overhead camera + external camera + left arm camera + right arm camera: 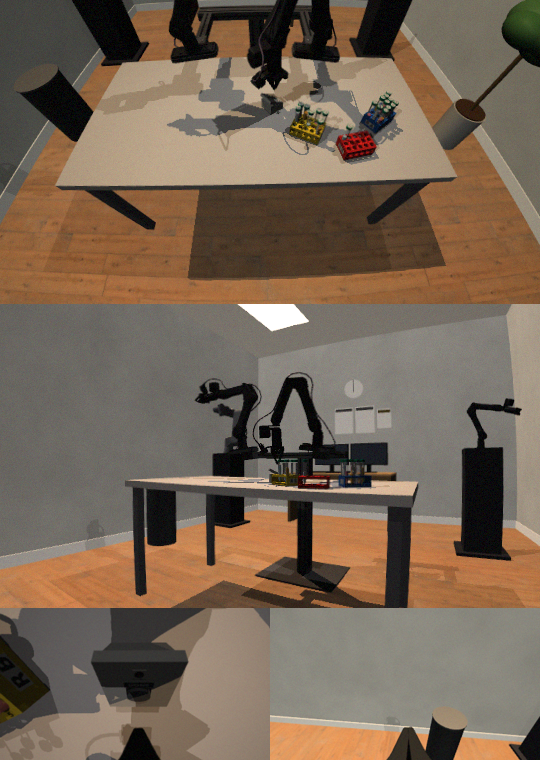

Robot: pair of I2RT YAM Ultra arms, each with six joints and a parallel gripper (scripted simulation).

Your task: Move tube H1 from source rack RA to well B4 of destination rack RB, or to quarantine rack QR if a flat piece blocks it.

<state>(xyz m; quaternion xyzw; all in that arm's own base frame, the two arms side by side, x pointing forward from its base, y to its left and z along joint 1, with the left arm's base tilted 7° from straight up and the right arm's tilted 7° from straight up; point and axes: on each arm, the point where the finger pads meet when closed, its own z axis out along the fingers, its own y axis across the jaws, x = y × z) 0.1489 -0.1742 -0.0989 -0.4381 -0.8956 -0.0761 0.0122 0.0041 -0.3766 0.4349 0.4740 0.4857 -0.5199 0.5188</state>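
My left gripper is now 60 mm above the done button. Round my left hand: red rack QR: 320 mm to the left, 240 mm ahead, 80 mm below; tube: 270 mm to the left, 230 mm ahead, 40 mm below; yellow rack RB: 160 mm ahead, 140 mm to the left, 80 mm below.
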